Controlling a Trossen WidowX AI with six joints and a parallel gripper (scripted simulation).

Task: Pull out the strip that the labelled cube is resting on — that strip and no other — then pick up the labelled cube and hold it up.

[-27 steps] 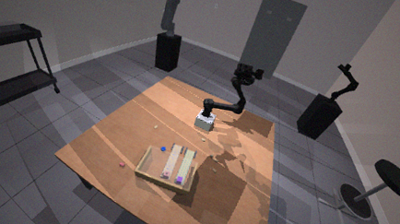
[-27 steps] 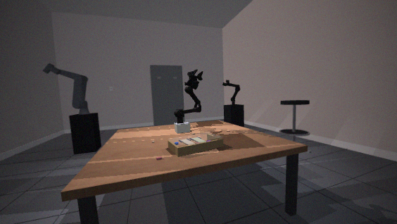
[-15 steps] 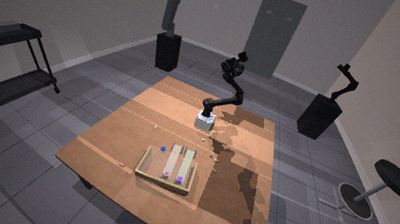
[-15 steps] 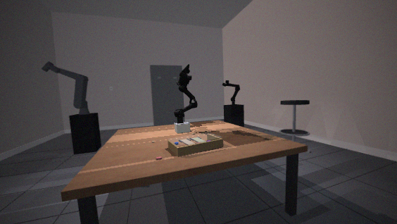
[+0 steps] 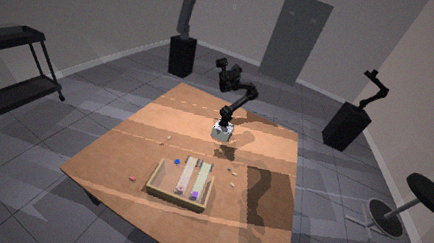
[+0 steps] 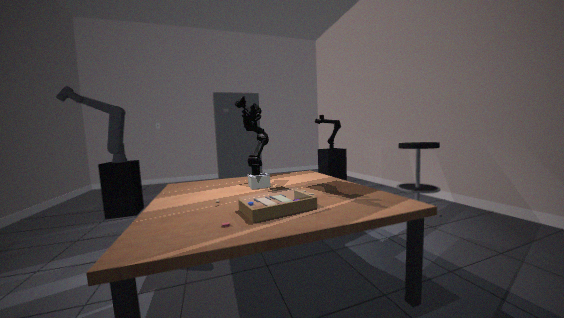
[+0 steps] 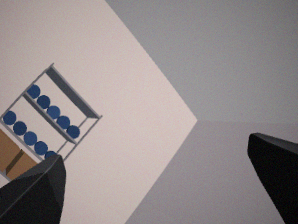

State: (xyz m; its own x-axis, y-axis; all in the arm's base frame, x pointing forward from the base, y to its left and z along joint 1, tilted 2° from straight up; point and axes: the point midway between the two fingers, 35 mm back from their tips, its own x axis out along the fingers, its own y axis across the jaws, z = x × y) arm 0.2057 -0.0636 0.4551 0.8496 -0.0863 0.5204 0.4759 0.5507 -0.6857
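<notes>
My gripper tip is 220 mm short of the blue cube, 60 mm to the left of it and 560 mm above it. From my gripper tip the other things lie so: pink piece (450 mm ahead, 200 mm to the right, 560 mm below).
</notes>
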